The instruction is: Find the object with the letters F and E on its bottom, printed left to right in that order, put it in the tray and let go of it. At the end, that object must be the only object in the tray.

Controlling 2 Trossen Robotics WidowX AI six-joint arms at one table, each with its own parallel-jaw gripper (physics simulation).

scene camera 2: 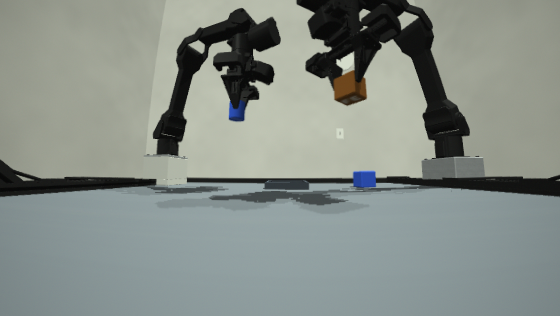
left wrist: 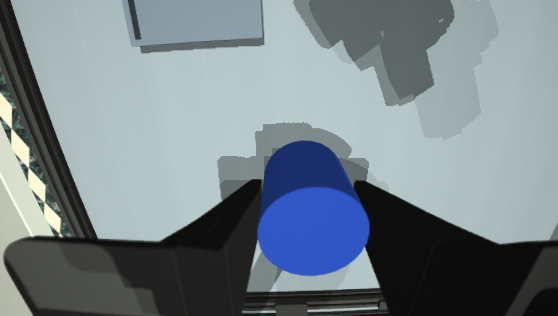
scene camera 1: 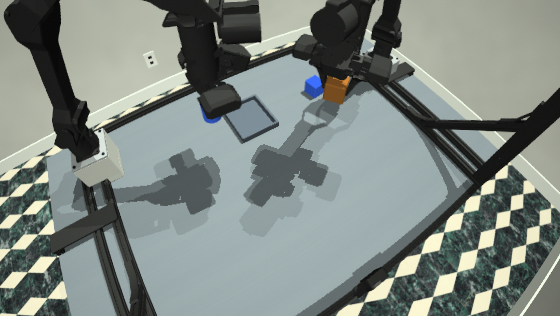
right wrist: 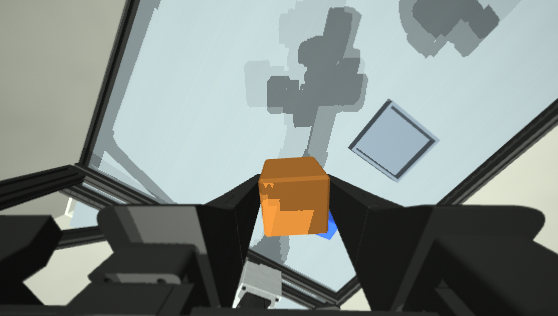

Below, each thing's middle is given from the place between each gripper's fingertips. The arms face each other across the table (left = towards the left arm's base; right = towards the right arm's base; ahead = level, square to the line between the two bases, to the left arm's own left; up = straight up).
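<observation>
Counting from my left hand, I find the orange cube [scene camera 2: 347, 91] 25 cm to the right of it, 6 cm behind it and 1 cm above it. The grey square tray [scene camera 1: 253, 118] is 18 cm below that same left hand, 11 cm to the right of it and 11 cm ahead of it, while the blue cylinder [left wrist: 311, 222] is right at my left hand.
From my right hand, the blue cylinder is 70 mm ahead, 250 mm to the left and 10 mm below. The grey square tray is 170 mm ahead of my right hand, 140 mm to the left of it and 190 mm below it. As for the orange cube, it sits 10 mm ahead of my right hand and 10 mm to the right of it.
</observation>
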